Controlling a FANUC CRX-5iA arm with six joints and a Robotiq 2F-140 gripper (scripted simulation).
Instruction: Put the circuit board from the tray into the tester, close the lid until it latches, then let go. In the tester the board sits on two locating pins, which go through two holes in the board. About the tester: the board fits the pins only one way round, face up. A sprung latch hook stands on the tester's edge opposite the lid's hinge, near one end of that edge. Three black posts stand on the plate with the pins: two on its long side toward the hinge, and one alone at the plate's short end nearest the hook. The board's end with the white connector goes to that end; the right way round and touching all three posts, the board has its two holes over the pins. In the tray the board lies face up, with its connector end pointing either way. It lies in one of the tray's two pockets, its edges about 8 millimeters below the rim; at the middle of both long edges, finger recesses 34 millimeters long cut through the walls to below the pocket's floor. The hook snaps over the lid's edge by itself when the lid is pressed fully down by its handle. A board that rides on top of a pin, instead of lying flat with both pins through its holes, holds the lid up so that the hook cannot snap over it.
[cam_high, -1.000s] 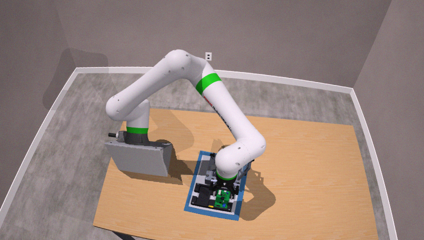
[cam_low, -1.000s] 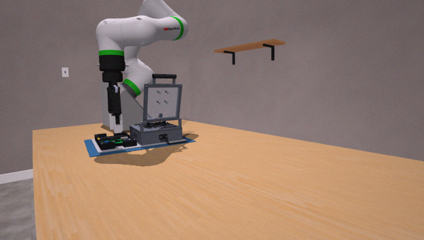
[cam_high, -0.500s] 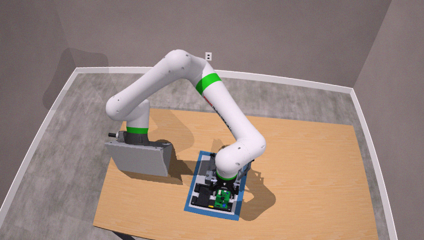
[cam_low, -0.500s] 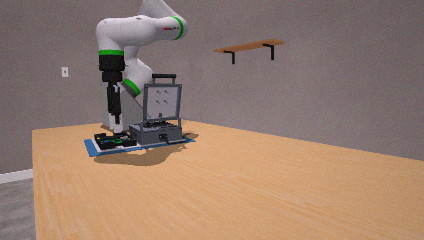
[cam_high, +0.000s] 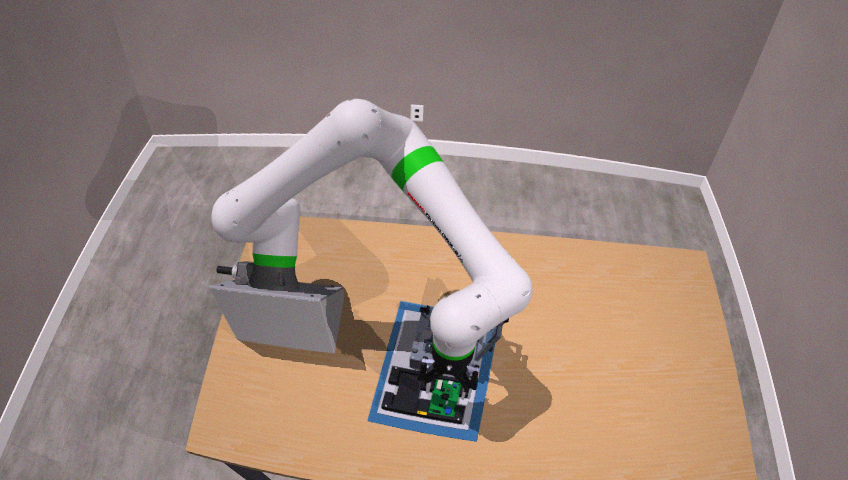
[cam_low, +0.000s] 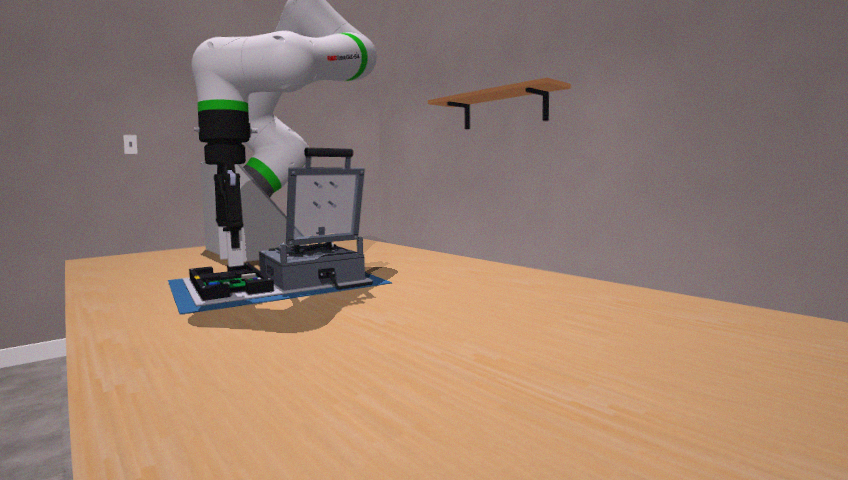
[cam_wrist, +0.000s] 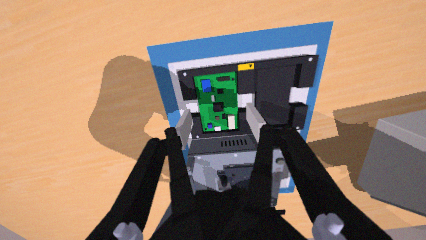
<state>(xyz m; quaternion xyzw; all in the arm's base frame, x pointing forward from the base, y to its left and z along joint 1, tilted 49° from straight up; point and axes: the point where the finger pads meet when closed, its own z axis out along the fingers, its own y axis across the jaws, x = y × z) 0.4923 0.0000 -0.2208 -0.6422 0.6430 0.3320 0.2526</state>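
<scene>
Now: the green circuit board 7 cm below my hand. The rest, counted from my hand: tester lid: 9 cm ahead, 17 cm to the left, 10 cm above.
</scene>
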